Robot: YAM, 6 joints.
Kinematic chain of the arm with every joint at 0, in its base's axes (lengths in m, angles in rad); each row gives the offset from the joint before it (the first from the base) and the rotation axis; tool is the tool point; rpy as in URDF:
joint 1: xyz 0 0 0.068 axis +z
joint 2: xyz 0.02 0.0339 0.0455 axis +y
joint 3: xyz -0.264 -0.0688 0 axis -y
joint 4: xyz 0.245 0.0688 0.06 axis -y
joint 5: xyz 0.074 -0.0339 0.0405 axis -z
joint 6: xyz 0.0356 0 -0.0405 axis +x
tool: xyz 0 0 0 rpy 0 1.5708 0
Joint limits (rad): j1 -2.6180..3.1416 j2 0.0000..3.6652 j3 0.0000..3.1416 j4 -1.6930..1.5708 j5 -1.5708..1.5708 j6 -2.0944..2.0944
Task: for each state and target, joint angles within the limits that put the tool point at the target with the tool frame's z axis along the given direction. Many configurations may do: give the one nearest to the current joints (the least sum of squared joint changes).
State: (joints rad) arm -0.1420 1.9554 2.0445 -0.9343 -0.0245 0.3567
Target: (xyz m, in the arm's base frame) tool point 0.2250 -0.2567 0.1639 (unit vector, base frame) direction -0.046 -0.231 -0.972
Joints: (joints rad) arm -0.8313 1.8485 1.2195 -0.7990 0.1908 0.3567
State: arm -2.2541 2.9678 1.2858 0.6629 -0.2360 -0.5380
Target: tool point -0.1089 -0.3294 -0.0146 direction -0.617 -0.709 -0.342
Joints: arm -1.8492 2.4757 0.7444 1.3492 0.4097 -0.5380
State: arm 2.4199 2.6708 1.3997 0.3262 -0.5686 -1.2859
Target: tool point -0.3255 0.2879 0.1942 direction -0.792 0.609 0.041
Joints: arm 2.4113 2.0105 1.0693 0.9823 -0.0747 -1.2859
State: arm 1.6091 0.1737 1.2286 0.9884 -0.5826 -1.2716
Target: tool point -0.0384 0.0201 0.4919 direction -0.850 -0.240 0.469
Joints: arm 1.8477 0.6582 0.9421 1.2837 -1.0827 -1.2716
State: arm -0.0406 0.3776 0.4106 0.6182 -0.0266 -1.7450
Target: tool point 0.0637 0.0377 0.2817 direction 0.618 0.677 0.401
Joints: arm 0.3154 0.0019 0.2584 0.2094 -0.4686 -1.7450
